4 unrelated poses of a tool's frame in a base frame.
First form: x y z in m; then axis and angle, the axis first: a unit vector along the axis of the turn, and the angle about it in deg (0 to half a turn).
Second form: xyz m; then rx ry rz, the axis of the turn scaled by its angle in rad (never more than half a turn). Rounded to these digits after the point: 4 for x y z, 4 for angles.
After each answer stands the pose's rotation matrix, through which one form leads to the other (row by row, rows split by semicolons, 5 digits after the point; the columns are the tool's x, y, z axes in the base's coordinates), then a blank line. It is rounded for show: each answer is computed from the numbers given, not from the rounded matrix.
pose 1, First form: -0.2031 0.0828 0.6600 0.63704 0.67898 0.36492 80.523
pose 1, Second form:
-0.2031 0.0828 0.6600 0.8953 0.9542 0.5129
0.50365 0.00138 0.86391; 0.72126 0.54976 -0.42137; -0.47552 0.83532 0.27589

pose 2, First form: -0.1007 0.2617 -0.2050 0.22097 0.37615 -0.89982 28.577
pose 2, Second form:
-0.1007 0.2617 -0.2050 0.1102 0.1876 -0.4488
0.88412 0.44055 0.15570; -0.42030 0.89541 -0.14693; -0.20415 0.06446 0.97681

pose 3, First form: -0.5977 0.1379 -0.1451 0.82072 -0.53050 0.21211 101.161
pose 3, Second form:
-0.5977 0.1379 -0.1451 1.4491 -0.9366 0.3745
0.61040 -0.72777 -0.31269; -0.31157 0.14234 -0.93950; 0.72825 0.67089 -0.13987

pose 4, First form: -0.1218 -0.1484 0.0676 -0.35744 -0.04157 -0.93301 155.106
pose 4, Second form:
-0.1218 -0.1484 0.0676 -0.9676 -0.1125 -2.5258
-0.66343 0.42108 0.61851; -0.36441 -0.90379 0.22443; 0.65350 -0.07649 0.75305

